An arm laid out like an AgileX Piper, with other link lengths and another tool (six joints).
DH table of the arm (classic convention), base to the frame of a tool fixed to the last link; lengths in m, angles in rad. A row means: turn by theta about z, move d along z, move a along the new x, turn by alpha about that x. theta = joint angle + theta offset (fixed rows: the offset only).
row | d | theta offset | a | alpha
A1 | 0.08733 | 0 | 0 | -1.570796
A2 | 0 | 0.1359 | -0.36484 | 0
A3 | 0 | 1.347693 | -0.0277 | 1.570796
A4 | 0.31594 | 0 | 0 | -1.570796
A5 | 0 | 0 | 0 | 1.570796
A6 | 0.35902 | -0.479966 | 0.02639 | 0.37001
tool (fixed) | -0.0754 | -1.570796 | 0 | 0
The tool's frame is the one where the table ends.
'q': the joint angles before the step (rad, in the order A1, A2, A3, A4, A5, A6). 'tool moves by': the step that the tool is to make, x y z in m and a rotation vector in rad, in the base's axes. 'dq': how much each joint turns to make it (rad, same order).
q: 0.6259 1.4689 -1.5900 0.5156 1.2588 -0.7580
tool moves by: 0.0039 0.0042 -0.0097 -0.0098 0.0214 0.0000
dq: 0.0001 0.0247 -0.0002 0.0045 -0.0017 0.0001
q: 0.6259 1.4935 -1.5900 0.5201 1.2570 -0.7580
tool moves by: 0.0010 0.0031 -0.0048 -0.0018 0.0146 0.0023
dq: 0.0000 0.0135 -0.0001 0.0078 0.0001 -0.0012
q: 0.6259 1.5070 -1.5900 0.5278 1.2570 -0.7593
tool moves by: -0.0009 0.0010 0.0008 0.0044 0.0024 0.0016
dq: -0.0001 -0.0002 -0.0001 0.0055 0.0001 -0.0009
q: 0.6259 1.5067 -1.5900 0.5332 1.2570 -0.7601
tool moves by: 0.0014 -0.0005 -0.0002 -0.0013 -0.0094 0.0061
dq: -0.0008 0.0000 0.0001 -0.0019 -0.0020 -0.0108
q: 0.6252 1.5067 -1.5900 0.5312 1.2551 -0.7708
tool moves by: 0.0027 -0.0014 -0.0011 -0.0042 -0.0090 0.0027
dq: -0.0027 0.0012 0.0002 -0.0047 -0.0020 -0.0095
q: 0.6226 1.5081 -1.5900 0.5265 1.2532 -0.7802
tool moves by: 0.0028 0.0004 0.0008 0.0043 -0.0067 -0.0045
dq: -0.0023 0.0001 -0.0002 -0.0001 -0.0078 -0.0022
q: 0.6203 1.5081 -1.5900 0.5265 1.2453 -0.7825
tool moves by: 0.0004 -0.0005 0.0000 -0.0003 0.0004 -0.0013
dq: -0.0015 0.0000 -0.0002 0.0000 0.0007 0.0002
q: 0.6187 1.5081 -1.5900 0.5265 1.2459 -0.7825
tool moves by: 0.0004 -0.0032 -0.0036 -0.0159 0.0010 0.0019
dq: -0.0001 0.0025 0.0007 -0.0118 0.0080 -0.0001
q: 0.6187 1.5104 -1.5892 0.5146 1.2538 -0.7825
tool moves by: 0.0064 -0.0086 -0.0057 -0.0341 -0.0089 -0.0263
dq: 0.0000 0.0000 0.0016 -0.0444 -0.0001 0.0245
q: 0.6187 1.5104 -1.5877 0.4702 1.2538 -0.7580
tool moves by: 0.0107 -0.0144 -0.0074 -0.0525 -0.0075 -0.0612
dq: 0.0001 0.0001 -0.0001 -0.0756 0.0000 0.0612
